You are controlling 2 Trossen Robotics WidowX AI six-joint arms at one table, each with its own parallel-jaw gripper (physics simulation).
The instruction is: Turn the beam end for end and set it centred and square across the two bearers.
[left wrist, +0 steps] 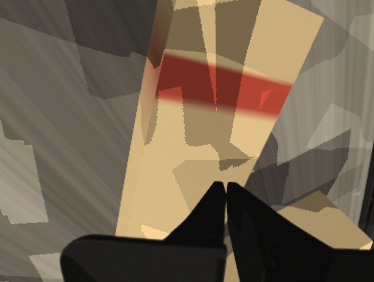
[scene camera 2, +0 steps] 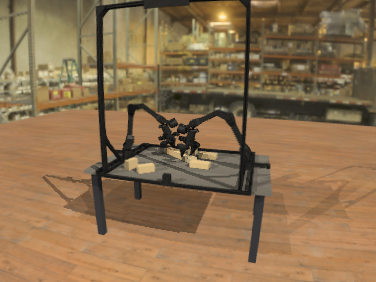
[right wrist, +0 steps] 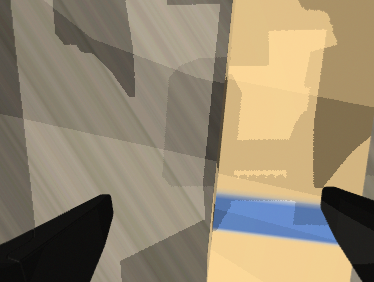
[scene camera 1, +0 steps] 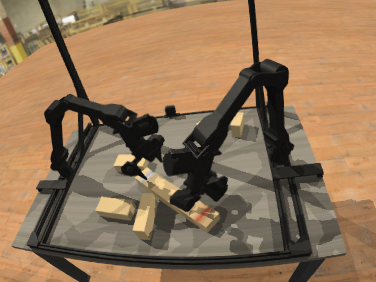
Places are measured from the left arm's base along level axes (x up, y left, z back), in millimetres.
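Pixels of known places: left gripper, fingertip midpoint: [left wrist: 223, 190] [scene camera 2: 174, 148]; right gripper, fingertip midpoint: [scene camera 2: 186, 156] [right wrist: 214, 200] [scene camera 1: 154, 170]; left arm's base, origin of the base link: [scene camera 2: 127, 155] [scene camera 1: 279, 158]; right arm's base, origin of the base link: [scene camera 2: 248, 167] [scene camera 1: 67, 173].
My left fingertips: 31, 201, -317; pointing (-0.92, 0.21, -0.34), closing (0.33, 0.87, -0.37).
Note:
For each thing: its top centre in the pictures, then the offset to it from my left fingertips, as dx, dy, dz.
- long pale wooden beam, middle of its top: [left wrist: 163, 272] [scene camera 1: 172, 194] [scene camera 2: 179, 152] -13, -62, -65
- block, middle of its top: [scene camera 1: 237, 118] [scene camera 2: 131, 159] +12, -409, +176
The long pale wooden beam [scene camera 1: 162, 188] [left wrist: 150, 195] [right wrist: 265, 165] lies diagonally in scene camera 1. Its red band [scene camera 1: 204, 214] [left wrist: 225, 87] is at the lower right end, its blue band [right wrist: 270, 215] at the upper left. My left gripper [scene camera 1: 189, 201] [left wrist: 223, 190] is shut and empty, its tips over the beam short of the red band. My right gripper [scene camera 1: 152, 169] [right wrist: 214, 200] is open at the blue end, one finger over the table and the other by the beam's far side. I cannot tell which blocks are the bearers.
Two blocks [scene camera 1: 115, 208] [scene camera 1: 144, 216] lie at the lower left of scene camera 1, one close to the beam. Another block [scene camera 1: 125, 162] lies by the blue end, partly behind the right gripper. A block [scene camera 1: 238, 124] stands at the back right. A black frame surrounds the table.

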